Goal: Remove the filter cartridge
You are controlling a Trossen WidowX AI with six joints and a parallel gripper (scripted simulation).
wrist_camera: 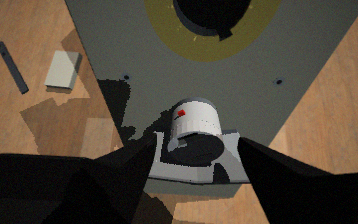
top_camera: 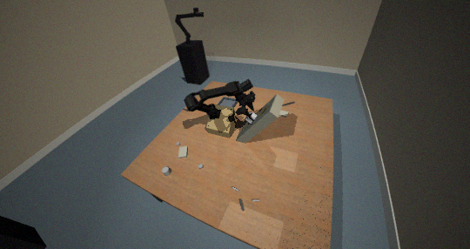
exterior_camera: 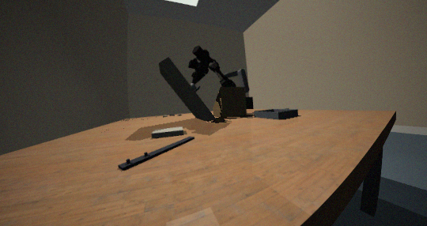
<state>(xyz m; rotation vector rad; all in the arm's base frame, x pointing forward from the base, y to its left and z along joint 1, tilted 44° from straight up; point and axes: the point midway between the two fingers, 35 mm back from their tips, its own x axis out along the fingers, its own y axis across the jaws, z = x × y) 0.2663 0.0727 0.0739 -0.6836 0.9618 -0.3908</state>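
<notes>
Now: gripper tip 1 cm short of the round grey filter cartridge and 2 cm above it. From my gripper tip the other things lie so: shallow grey tray 34 cm behind, 28 cm to the left, 20 cm below; then grey service panel 5 cm ahead, 4 cm below.
</notes>
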